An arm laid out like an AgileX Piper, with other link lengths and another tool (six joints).
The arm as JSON. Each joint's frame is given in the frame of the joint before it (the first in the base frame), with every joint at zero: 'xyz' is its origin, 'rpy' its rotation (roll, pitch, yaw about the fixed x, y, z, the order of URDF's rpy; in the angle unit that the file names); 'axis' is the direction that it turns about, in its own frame. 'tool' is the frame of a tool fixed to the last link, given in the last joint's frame.
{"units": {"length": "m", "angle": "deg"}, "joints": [
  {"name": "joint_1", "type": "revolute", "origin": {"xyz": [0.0, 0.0, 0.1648], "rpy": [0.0, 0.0, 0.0]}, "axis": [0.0, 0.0, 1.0]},
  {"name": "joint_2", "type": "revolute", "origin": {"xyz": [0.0, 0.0, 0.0], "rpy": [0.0, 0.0, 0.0]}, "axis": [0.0, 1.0, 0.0]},
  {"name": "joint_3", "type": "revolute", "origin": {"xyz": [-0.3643, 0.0, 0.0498], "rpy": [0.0, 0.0, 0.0]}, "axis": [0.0, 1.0, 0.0]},
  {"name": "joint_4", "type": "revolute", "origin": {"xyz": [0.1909, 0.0, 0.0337], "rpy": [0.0, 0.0, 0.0]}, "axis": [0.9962, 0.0, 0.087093]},
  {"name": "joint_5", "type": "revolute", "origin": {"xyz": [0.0, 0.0, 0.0], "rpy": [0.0, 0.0, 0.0]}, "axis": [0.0, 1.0, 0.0]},
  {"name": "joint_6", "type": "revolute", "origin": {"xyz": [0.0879, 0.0, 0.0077], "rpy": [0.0, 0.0, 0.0]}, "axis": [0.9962, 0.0, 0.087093]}
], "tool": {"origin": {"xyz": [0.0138, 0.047, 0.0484], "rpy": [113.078, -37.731, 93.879]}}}
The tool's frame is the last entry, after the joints.
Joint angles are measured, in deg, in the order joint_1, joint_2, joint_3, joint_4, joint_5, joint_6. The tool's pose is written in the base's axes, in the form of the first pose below.
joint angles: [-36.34 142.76 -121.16 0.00 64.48 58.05]
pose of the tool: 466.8 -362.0 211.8 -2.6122 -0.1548 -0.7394
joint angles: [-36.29 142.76 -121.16 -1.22 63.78 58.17]
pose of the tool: 467.1 -363.6 213.1 -2.6311 -0.1690 -0.7313
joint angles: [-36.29 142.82 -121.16 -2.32 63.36 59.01]
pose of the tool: 466.3 -365.7 213.4 -2.6464 -0.1772 -0.7374
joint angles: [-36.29 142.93 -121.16 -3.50 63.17 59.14]
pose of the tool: 465.9 -367.2 212.9 -2.6658 -0.1806 -0.7301
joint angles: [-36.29 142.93 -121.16 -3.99 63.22 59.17]
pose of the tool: 465.5 -367.6 213.0 -2.6741 -0.1806 -0.7267
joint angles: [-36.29 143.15 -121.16 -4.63 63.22 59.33]
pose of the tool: 465.1 -368.5 211.0 -2.6847 -0.1779 -0.7243
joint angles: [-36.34 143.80 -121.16 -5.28 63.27 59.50]
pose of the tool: 464.6 -369.9 204.4 -2.6963 -0.1669 -0.7228
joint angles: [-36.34 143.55 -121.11 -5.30 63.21 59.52]
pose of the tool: 464.4 -369.8 206.9 -2.6962 -0.1714 -0.7230
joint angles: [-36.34 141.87 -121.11 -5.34 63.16 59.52]
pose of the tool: 463.3 -369.0 224.3 -2.6941 -0.2016 -0.7231
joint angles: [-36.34 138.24 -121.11 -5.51 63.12 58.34]
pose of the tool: 460.3 -365.4 261.8 -2.6968 -0.2643 -0.7017
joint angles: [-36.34 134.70 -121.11 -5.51 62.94 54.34]
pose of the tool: 458.1 -358.1 298.0 -2.7157 -0.3238 -0.6293
